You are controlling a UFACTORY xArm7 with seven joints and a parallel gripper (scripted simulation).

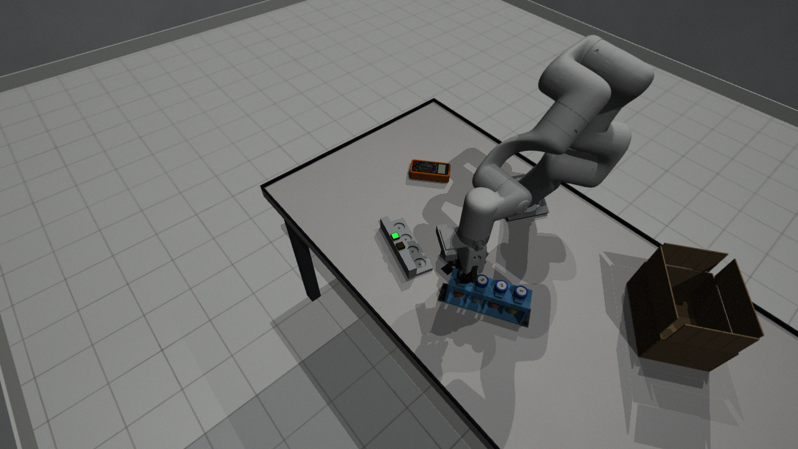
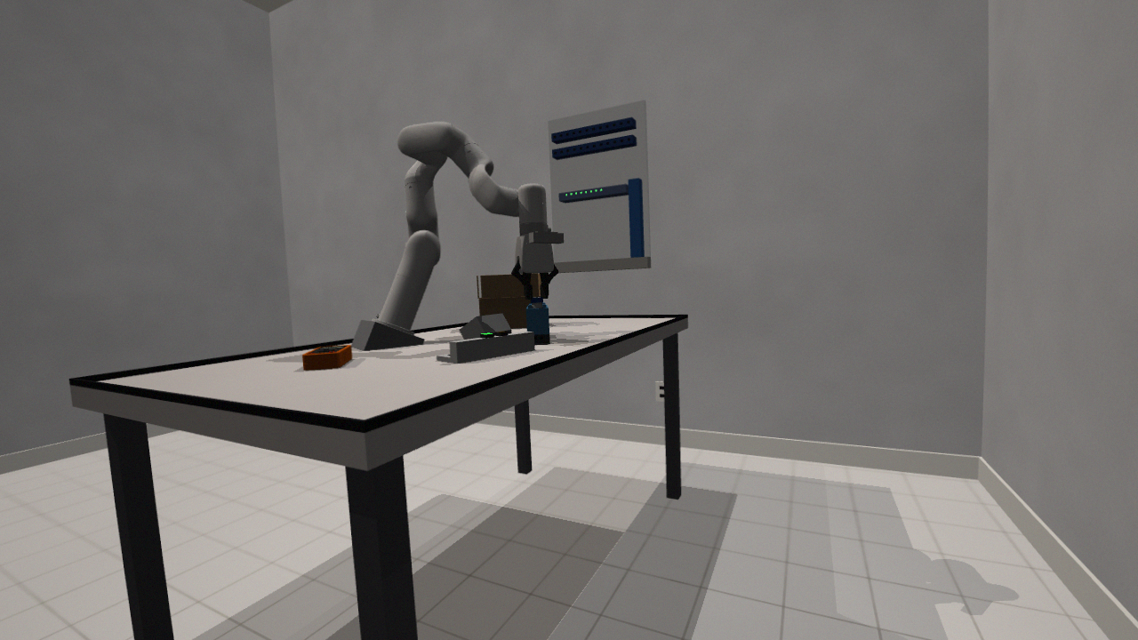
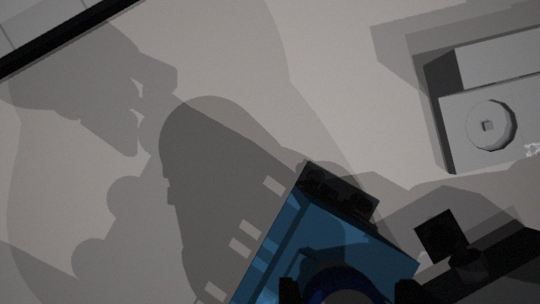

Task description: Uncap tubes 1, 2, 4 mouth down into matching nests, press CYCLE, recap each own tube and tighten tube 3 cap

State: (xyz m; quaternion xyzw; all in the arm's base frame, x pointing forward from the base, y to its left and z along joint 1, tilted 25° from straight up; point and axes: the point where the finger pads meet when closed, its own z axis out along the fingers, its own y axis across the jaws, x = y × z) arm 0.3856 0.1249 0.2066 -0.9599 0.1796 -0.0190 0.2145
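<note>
Right now the cap 4 is 20 mm below my hand. From my hand the other things lie so: cap 3 (40 mm to the left, 40 mm behind, 20 mm below); cap 2 (80 mm to the left, 70 mm behind, 20 mm below); cap 1 (120 mm to the left, 100 mm behind, 20 mm below).
</note>
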